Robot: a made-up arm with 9 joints. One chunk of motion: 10 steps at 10 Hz.
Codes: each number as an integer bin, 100 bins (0 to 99) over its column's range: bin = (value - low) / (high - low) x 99, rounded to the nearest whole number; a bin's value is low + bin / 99 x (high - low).
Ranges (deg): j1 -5..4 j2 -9..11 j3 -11..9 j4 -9..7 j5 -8..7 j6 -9..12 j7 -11..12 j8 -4..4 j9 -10..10
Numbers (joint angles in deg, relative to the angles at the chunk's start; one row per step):
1: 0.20 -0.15 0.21 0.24 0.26 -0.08 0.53 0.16 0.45
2: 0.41 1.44 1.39 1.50 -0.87 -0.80 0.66 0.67 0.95
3: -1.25 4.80 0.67 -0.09 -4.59 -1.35 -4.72 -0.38 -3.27
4: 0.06 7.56 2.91 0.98 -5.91 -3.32 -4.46 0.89 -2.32
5: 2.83 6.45 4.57 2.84 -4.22 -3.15 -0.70 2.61 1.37
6: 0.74 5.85 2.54 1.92 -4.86 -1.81 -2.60 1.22 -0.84
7: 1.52 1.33 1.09 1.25 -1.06 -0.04 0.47 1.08 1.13
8: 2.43 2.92 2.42 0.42 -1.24 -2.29 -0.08 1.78 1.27
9: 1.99 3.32 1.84 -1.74 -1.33 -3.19 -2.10 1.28 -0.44
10: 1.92 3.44 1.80 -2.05 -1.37 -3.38 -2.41 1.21 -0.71
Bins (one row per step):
1: 57 44 55 57 55 42 50 51 52
2: 60 52 61 65 47 39 50 58 54
3: 41 68 58 55 23 36 27 45 33
4: 56 82 69 62 14 27 28 61 38
5: 86 76 77 73 25 28 44 82 56
6: 63 74 67 68 21 34 36 65 45
7: 72 51 60 63 46 42 49 63 55
8: 82 59 66 58 45 32 47 72 56
9: 77 61 64 45 44 27 38 65 47
10: 76 62 63 43 44 26 37 64 46

